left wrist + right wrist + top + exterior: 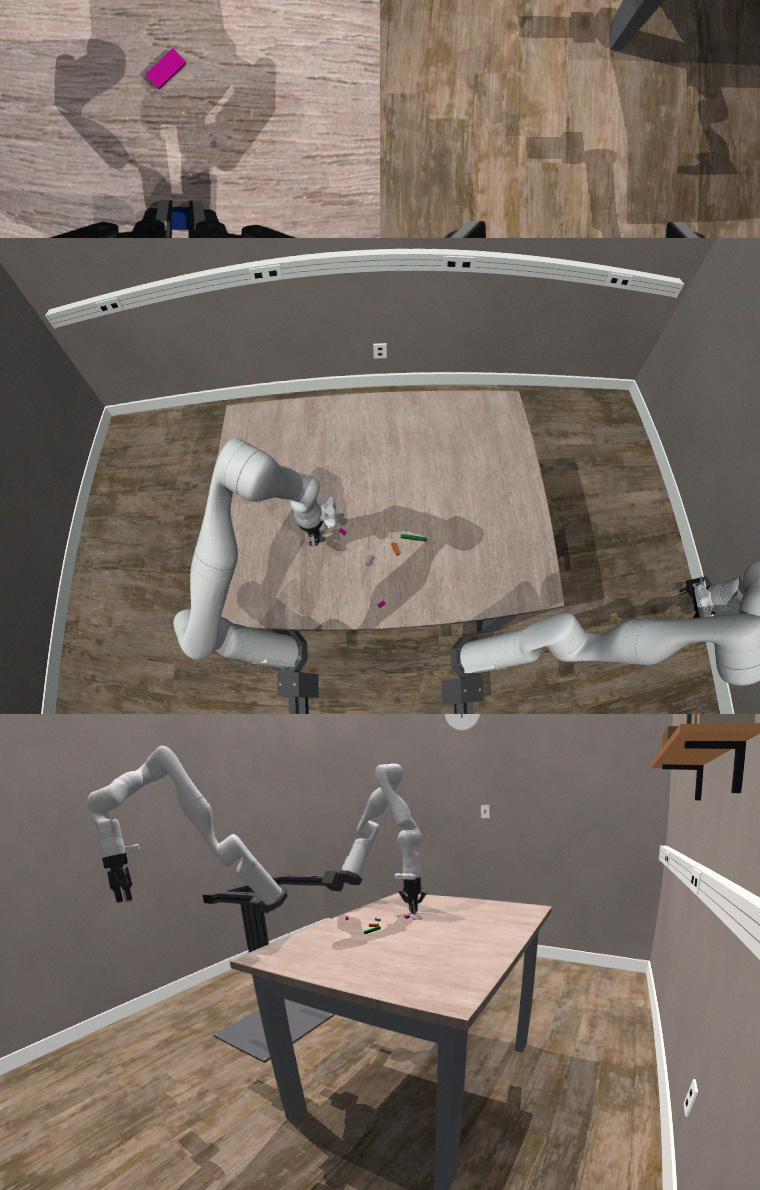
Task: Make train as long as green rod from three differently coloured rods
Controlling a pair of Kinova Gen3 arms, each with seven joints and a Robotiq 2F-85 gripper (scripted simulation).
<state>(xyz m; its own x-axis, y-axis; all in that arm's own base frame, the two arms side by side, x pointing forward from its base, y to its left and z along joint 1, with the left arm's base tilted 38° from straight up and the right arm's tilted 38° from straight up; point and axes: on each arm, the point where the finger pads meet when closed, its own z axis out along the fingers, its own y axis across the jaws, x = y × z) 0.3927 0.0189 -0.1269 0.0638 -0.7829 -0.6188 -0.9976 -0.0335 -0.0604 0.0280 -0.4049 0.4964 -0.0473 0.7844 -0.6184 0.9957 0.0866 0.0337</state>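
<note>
Right now the orange rod is 24 cm to the right of my left hand, 3 cm behind it and 2 cm below it. Also, from my left hand: magenta rod (8 cm to the right, 2 cm below, 2 cm ahead); then grey rod (16 cm to the right, 7 cm behind, 2 cm below); then blue rod (2 cm below).
</note>
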